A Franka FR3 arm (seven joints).
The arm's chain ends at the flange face. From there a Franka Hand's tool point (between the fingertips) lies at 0.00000 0.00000 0.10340 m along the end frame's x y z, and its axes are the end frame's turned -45 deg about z.
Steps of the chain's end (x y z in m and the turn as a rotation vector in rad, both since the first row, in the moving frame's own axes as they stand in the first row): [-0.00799 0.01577 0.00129 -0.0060 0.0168 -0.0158]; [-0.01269 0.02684 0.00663 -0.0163 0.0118 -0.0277]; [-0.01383 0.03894 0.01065 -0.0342 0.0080 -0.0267]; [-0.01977 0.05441 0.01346 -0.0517 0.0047 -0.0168]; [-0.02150 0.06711 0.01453 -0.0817 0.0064 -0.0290]
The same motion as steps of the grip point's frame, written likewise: [-0.01600 0.00716 0.00127 -0.0161 0.0076 -0.0158]; [-0.02825 0.01206 0.00661 -0.0199 -0.0032 -0.0277]; [-0.03919 0.02087 0.01059 -0.0298 -0.0185 -0.0267]; [-0.05585 0.02864 0.01332 -0.0399 -0.0332 -0.0168]; [-0.06806 0.03876 0.01418 -0.0623 -0.0532 -0.0290]
